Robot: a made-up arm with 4 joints. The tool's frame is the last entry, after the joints. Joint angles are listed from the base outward. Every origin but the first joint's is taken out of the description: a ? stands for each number. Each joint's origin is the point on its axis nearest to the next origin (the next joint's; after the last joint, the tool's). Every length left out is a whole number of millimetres.
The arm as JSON. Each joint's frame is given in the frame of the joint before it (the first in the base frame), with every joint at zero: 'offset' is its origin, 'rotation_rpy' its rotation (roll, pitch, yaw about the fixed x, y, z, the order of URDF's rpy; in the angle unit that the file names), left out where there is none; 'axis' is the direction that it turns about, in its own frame. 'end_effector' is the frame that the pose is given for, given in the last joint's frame.
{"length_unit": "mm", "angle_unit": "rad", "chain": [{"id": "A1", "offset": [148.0, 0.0, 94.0], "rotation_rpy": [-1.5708, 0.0, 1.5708], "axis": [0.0, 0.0, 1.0]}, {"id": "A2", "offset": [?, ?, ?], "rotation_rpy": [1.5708, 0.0, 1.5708], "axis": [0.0, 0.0, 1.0]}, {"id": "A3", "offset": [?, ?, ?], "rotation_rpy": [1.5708, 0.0, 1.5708], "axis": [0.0, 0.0, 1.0]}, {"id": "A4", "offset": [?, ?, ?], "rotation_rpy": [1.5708, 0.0, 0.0], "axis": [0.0, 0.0, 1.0]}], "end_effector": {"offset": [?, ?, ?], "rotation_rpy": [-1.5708, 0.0, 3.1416]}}
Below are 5 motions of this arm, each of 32 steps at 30 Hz.
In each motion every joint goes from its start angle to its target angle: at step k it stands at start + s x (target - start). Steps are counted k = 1, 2, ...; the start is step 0. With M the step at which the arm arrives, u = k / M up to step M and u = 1 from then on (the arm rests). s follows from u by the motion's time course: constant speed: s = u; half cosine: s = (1 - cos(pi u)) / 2; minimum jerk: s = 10 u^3 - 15 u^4 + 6 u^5.
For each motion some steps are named. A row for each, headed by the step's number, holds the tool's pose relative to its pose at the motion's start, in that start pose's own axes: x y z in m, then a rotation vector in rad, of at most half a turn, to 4 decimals.
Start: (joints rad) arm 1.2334 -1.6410 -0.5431 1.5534
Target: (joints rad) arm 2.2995 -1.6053 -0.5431 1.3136
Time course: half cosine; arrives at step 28
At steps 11, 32:
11: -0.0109 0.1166 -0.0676 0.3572 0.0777 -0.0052
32: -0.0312 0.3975 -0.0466 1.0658 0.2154 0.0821

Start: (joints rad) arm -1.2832 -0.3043 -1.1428 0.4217
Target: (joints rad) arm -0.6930 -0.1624 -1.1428 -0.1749
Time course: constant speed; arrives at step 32
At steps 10, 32:
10: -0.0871 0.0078 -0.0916 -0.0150 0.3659 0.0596
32: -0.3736 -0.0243 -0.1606 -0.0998 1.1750 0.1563

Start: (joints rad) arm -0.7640 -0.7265 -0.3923 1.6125
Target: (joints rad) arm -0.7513 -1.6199 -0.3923 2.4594
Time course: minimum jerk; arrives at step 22
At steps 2, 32:
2: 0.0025 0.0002 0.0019 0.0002 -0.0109 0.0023
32: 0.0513 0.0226 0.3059 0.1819 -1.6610 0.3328

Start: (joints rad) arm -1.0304 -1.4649 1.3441 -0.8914
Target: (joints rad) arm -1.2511 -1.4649 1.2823 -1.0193
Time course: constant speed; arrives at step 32
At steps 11, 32:
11: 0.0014 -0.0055 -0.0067 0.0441 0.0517 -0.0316
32: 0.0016 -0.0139 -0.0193 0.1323 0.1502 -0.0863

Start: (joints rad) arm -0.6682 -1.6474 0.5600 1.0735
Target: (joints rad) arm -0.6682 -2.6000 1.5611 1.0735
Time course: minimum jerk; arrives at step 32
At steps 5, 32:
5: 0.0087 -0.0056 0.0070 -0.0188 -0.0238 -0.0278
32: 0.0440 -0.1610 0.2612 -0.3976 -0.4839 -1.1997

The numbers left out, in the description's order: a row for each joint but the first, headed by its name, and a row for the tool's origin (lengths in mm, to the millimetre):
A2: 23.0 34.0 0.0
A3: 242.0 -266.0 0.0
A4: 30.0 -80.0 0.0
tool: -300.0 96.0 0.0

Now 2 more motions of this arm.
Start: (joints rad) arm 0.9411 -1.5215 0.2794 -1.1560
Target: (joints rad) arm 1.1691 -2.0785 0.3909 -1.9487
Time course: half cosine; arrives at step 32
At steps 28, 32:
28: -0.1432 0.1345 0.0404 -0.1038 0.2709 0.2217
32: -0.1513 0.1394 0.0402 -0.1112 0.2827 0.2320

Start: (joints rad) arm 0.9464 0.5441 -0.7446 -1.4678
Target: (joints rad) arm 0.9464 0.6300 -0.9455 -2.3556
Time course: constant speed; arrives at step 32
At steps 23, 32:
23: -0.1079 -0.0183 -0.1671 -0.1536 0.6792 0.0133
32: -0.1741 -0.0374 -0.2010 -0.2187 0.9415 -0.0067

